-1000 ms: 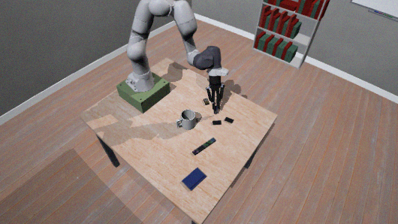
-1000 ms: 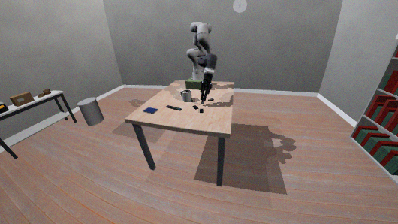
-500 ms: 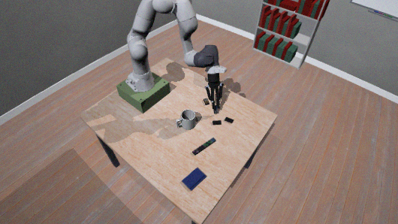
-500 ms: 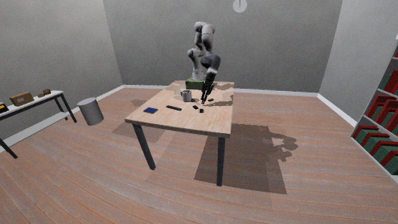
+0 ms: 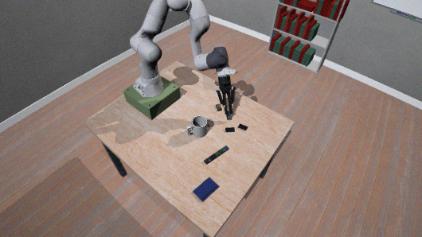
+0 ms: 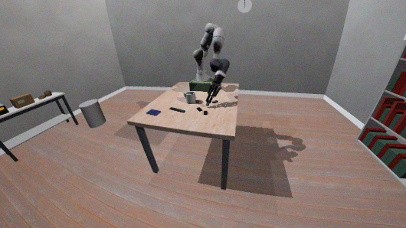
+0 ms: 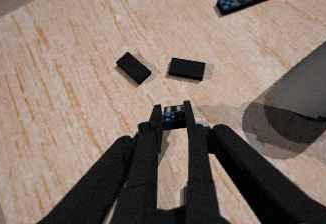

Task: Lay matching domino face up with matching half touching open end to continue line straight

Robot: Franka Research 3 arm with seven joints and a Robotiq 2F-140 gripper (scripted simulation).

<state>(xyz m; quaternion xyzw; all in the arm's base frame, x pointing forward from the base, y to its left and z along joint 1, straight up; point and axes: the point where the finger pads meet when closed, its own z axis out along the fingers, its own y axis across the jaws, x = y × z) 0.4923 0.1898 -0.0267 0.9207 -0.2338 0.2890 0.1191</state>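
The black domino is 10 mm ahead of my hand, 10 mm to the right of it and 40 mm below it. Round my hand: blue book 190 mm ahead, 490 mm to the right, 70 mm below; grey mug 70 mm behind, 210 mm to the right, 30 mm below.
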